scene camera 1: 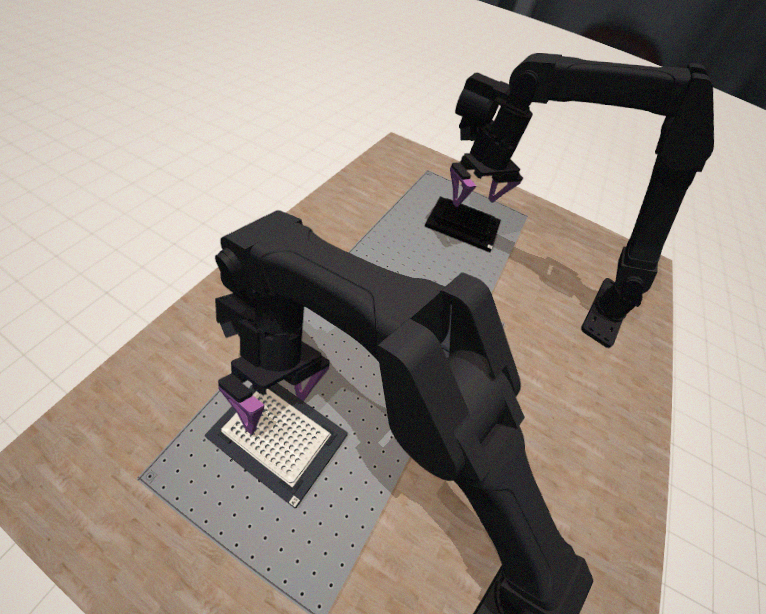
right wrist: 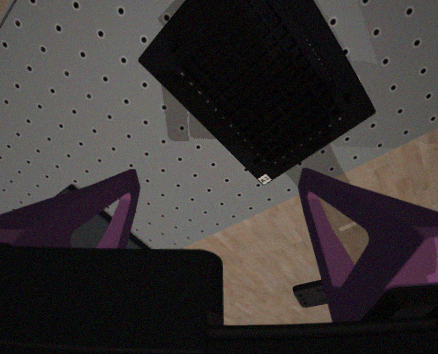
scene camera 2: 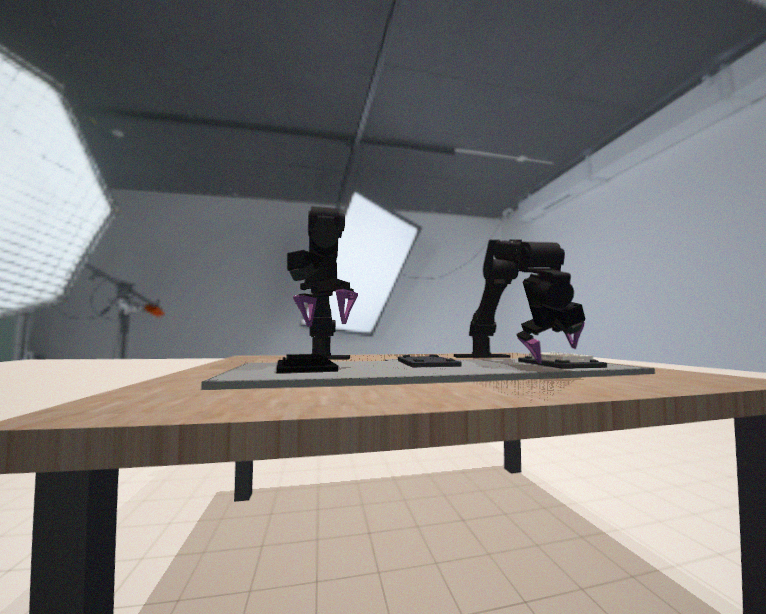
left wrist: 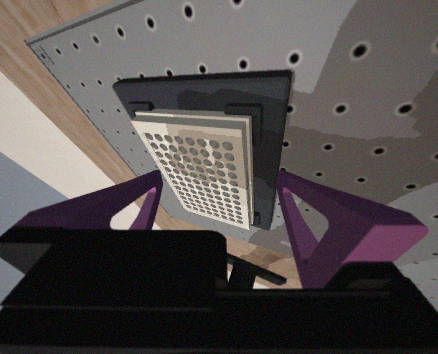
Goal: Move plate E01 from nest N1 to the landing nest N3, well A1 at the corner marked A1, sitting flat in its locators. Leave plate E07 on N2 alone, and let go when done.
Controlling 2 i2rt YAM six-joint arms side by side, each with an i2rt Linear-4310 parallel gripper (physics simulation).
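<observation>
A white well plate [scene camera 1: 281, 441] [left wrist: 200, 175] lies in a dark nest [scene camera 1: 337, 434] [left wrist: 200, 90] with corner locators. The nest's A1 mark [scene camera 1: 294, 500] is at its near corner. My left gripper [scene camera 1: 276, 413] [scene camera 2: 554, 354] [left wrist: 219, 176] is open low over the far part of this plate, fingers spread to either side, not gripping it. A black plate [scene camera 1: 463, 220] [scene camera 2: 306, 359] [right wrist: 260, 90] sits in another dark nest, A1 mark [right wrist: 264, 179] at one corner. My right gripper [scene camera 1: 475, 202] [scene camera 2: 327, 324] [right wrist: 219, 177] is open and empty above it. Plate and nest names are not readable.
A third dark nest [scene camera 2: 429, 360] stands between the other two, with no plate visible on it; my left arm hides it in scene camera 1. All stand on a grey perforated board [scene camera 1: 211, 505] [scene camera 2: 223, 383] on a wooden table [scene camera 1: 95, 409] [scene camera 2: 383, 438].
</observation>
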